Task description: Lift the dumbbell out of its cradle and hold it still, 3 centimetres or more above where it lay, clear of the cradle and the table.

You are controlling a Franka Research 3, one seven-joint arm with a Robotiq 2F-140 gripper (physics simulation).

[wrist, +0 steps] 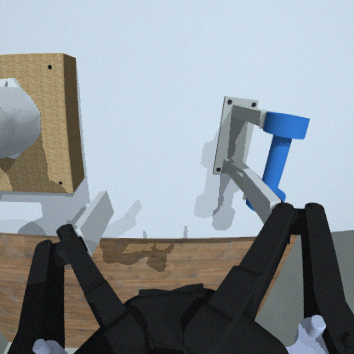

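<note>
A blue dumbbell (276, 162) rests in a grey cradle (223, 135) at the right of the wrist view. Its far round head shows fully at the end of the cradle's far arm; its near head is mostly hidden behind the right finger. The cradle has a flat base plate with dark screw holes and arms that reach toward the dumbbell. My gripper (174, 191) is open wide, with nothing between its fingers. Its right finger pad overlaps the cradle's near arm and the dumbbell's near head in the view; whether it touches them I cannot tell.
A tan block (55, 125) with dark holes stands at the left, with a faceted grey-white object (17, 120) on it, cut off by the view's edge. The pale table top (150, 75) ends at an edge below the cradle, and a wood-grain surface (200, 260) shows beyond it.
</note>
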